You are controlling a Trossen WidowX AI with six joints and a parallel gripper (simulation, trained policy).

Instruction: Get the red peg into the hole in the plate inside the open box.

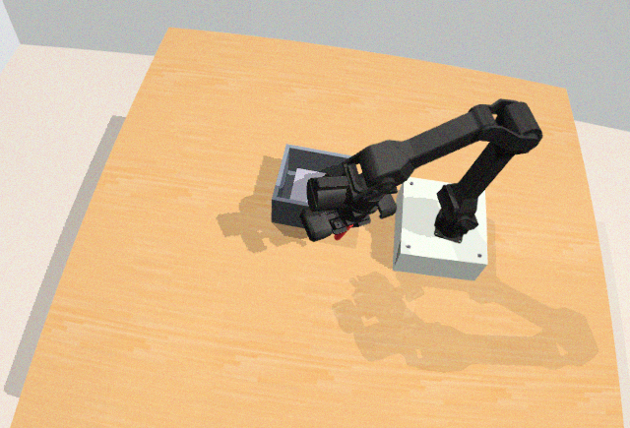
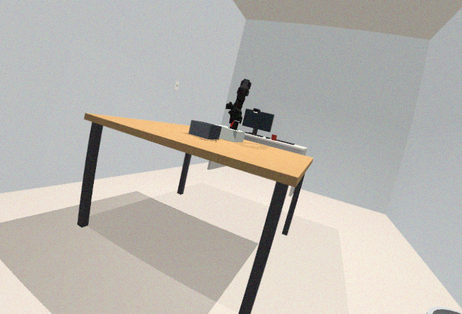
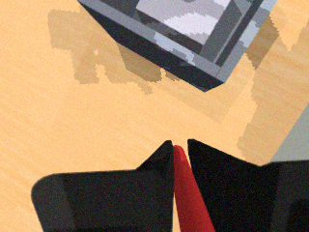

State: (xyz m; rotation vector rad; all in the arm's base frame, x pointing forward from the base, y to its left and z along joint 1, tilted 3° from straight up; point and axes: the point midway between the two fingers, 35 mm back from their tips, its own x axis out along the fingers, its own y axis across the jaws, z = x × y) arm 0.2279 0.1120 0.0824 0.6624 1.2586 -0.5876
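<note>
My gripper tip is 13 cm to the left of the pale plate, 9 cm short of it and 9 cm above it. From my gripper tip the other things lie so: grey box 13 cm to the right, 11 cm below, 9 cm ahead; red peg 2 cm above, 1 cm to the left, 1 cm behind.
</note>
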